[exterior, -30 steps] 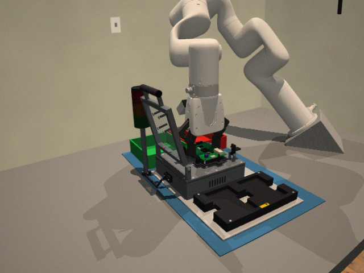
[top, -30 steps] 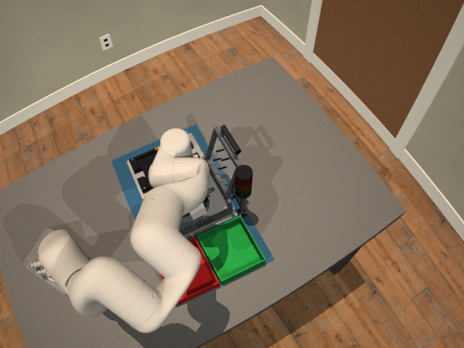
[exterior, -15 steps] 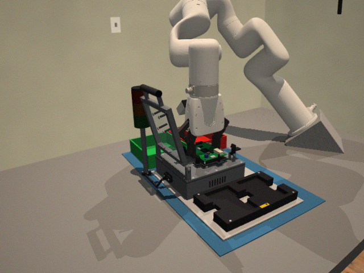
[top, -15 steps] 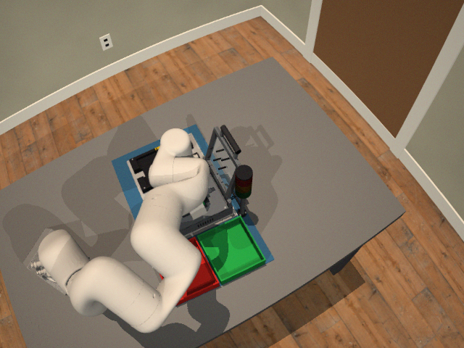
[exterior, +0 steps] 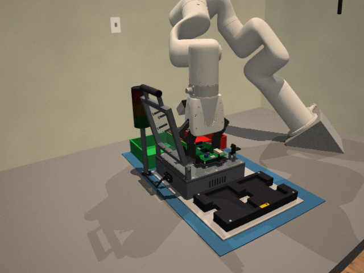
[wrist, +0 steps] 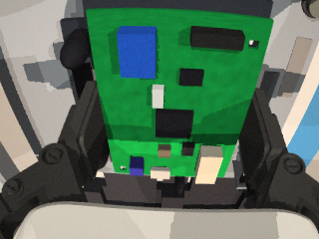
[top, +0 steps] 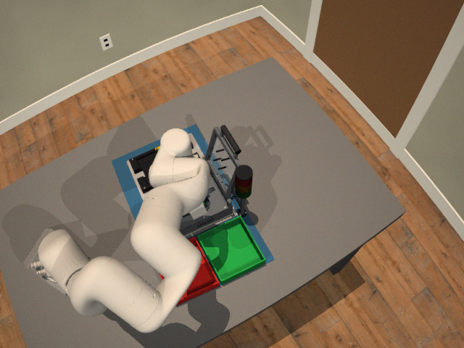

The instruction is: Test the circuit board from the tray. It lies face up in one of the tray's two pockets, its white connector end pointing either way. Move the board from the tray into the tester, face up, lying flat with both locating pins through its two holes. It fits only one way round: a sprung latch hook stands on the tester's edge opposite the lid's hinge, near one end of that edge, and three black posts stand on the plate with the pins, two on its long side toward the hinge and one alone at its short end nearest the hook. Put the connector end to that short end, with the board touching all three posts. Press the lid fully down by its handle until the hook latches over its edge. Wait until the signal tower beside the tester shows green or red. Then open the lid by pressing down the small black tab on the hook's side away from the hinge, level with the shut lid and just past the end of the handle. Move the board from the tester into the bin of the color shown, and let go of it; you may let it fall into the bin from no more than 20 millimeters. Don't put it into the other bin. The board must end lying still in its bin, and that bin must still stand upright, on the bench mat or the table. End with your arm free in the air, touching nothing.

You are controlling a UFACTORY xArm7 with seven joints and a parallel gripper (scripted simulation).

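The tester plate is 10 mm ahead of my hand, 10 mm to the left of it and 10 mm below it. Also, from my hand: clear lid: 120 mm ahead, 100 mm above; then green bin: 40 mm ahead, 200 mm to the right, 70 mm below; then latch hook: 60 mm behind, 60 mm to the left.
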